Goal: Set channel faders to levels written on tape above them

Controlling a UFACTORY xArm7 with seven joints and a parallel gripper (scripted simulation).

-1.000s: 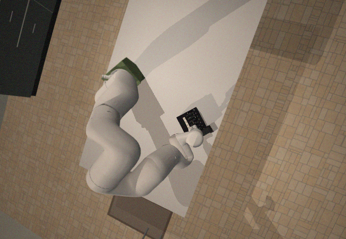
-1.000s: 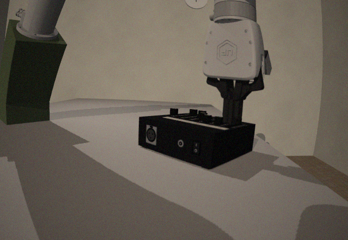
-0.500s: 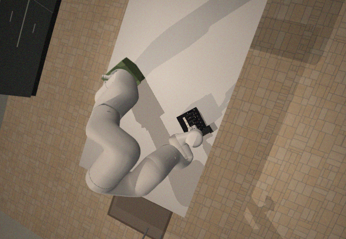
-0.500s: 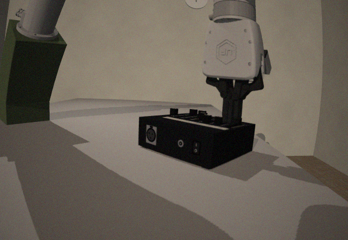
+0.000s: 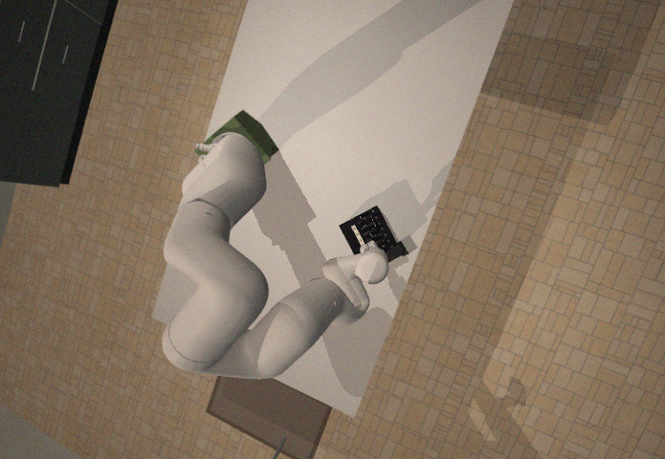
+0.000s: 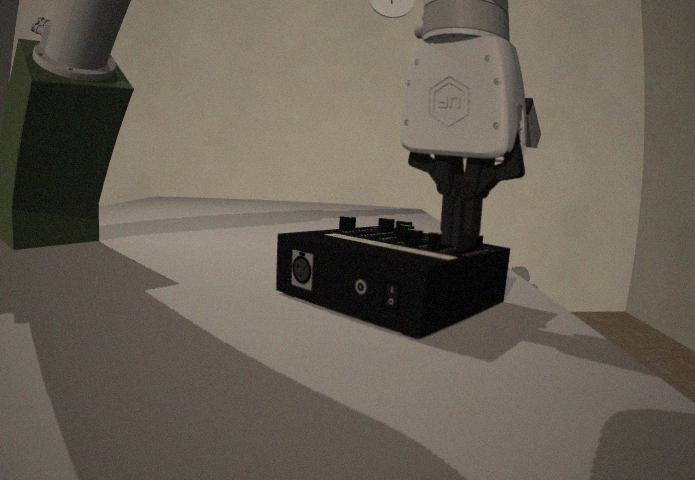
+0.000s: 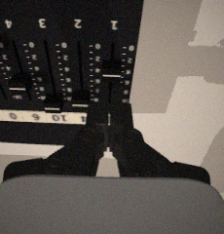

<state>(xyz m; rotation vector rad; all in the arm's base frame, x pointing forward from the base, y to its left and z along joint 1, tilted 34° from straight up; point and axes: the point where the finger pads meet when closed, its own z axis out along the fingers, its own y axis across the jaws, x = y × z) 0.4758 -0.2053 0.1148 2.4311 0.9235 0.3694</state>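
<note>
My gripper is now 110 mm to the right of the master fader cap, 70 mm past it and 20 mm above it.
</note>
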